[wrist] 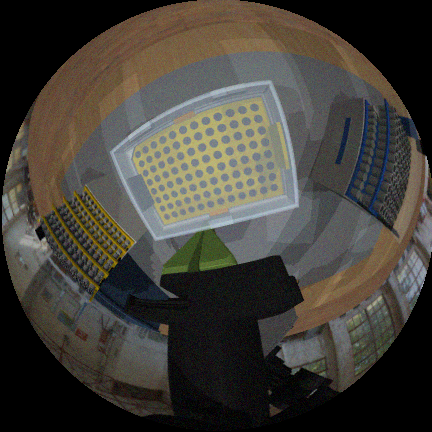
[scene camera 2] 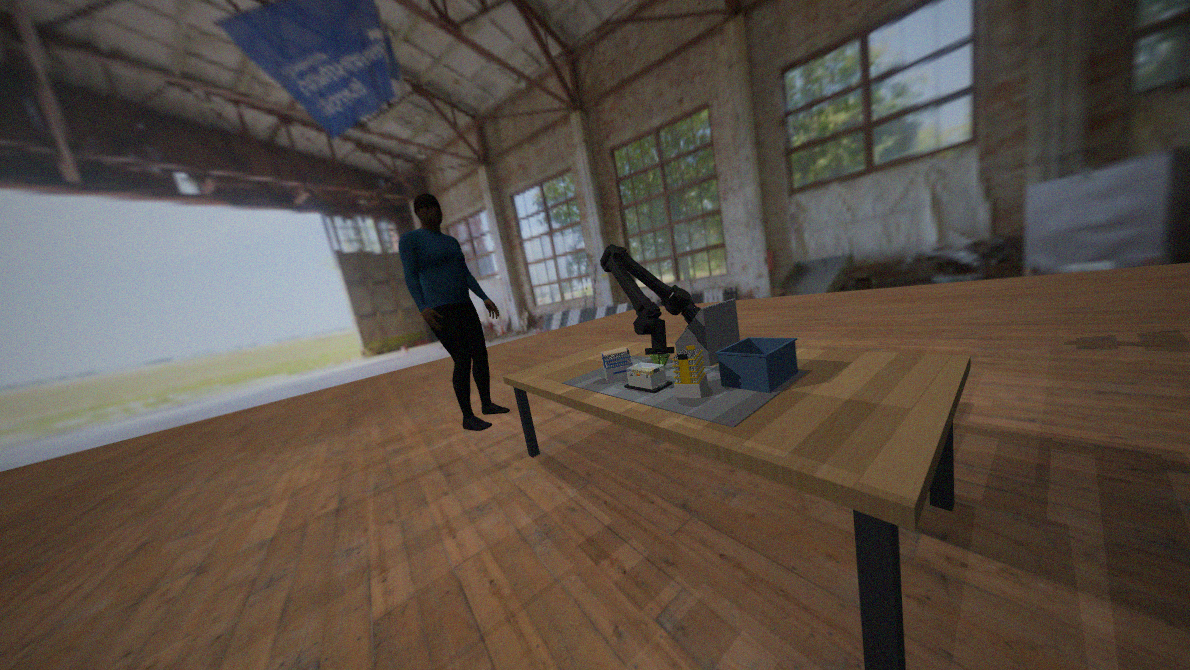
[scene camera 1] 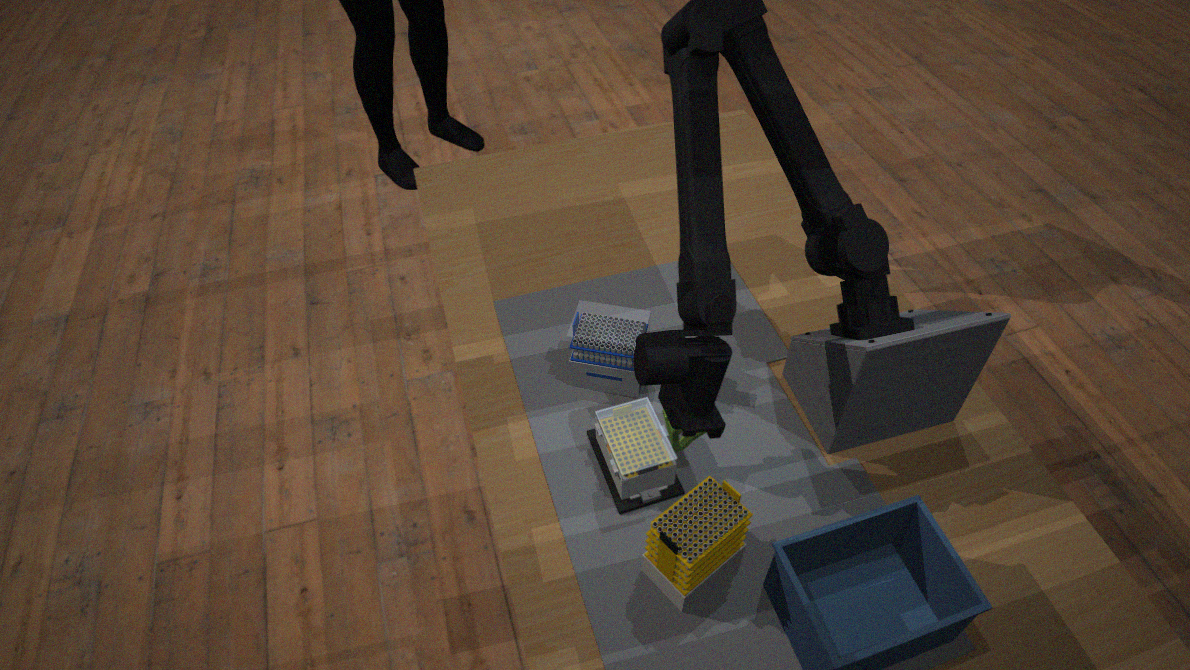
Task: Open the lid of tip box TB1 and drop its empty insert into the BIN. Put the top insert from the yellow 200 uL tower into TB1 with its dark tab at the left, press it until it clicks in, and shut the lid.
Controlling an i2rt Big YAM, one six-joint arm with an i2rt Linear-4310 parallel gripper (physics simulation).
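Tip box TB1 [scene camera 1: 652, 485] [scene camera 2: 647, 377] stands on a dark base. Its clear lid [wrist: 260, 215] is down, and a yellow insert [scene camera 1: 634, 441] [wrist: 215, 160] with empty holes shows through it. My gripper [scene camera 1: 680, 447] [scene camera 2: 660, 359] [wrist: 208, 223] is shut and empty, its green fingers pointing down beside the box's long side, the side toward the arm. In the wrist view the tips meet the lid's edge; whether they touch it I cannot tell. The yellow tower [scene camera 1: 699, 536] [scene camera 2: 689, 372] [wrist: 85, 240] has a dark tab [scene camera 1: 668, 540] on its top insert. The blue BIN [scene camera 1: 874, 582] [scene camera 2: 753, 367] [wrist: 132, 285] is open.
A tip box with stacked blue inserts [scene camera 1: 606, 339] [scene camera 2: 616, 361] [wrist: 380, 155] stands on the grey mat [scene camera 1: 574, 532] on TB1's other side from the yellow tower. The arm's grey mounting block [scene camera 1: 899, 387] stands beside the mat. A person [scene camera 2: 441, 282] stands beyond the table's end.
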